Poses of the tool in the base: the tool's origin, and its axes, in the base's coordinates. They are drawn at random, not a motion.
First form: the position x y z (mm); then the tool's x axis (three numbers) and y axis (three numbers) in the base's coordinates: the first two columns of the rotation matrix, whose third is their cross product.
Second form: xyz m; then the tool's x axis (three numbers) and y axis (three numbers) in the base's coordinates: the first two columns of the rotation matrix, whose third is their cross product. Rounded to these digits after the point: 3 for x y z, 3 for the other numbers.
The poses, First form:
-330 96 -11 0.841 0.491 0.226 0.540 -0.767 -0.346
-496 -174 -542 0.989 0.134 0.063 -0.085 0.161 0.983
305 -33 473 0.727 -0.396 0.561 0.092 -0.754 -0.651
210 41 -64 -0.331 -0.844 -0.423 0.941 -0.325 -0.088
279 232 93 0.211 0.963 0.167 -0.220 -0.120 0.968
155 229 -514 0.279 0.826 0.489 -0.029 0.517 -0.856
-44 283 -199 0.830 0.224 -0.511 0.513 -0.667 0.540
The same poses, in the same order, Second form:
-0.330 0.096 -0.011 0.841 0.491 0.226 0.540 -0.767 -0.346
-0.496 -0.174 -0.542 0.989 0.134 0.063 -0.085 0.161 0.983
0.305 -0.033 0.473 0.727 -0.396 0.561 0.092 -0.754 -0.651
0.210 0.041 -0.064 -0.331 -0.844 -0.423 0.941 -0.325 -0.088
0.279 0.232 0.093 0.211 0.963 0.167 -0.220 -0.120 0.968
0.155 0.229 -0.514 0.279 0.826 0.489 -0.029 0.517 -0.856
-0.044 0.283 -0.199 0.830 0.224 -0.511 0.513 -0.667 0.540

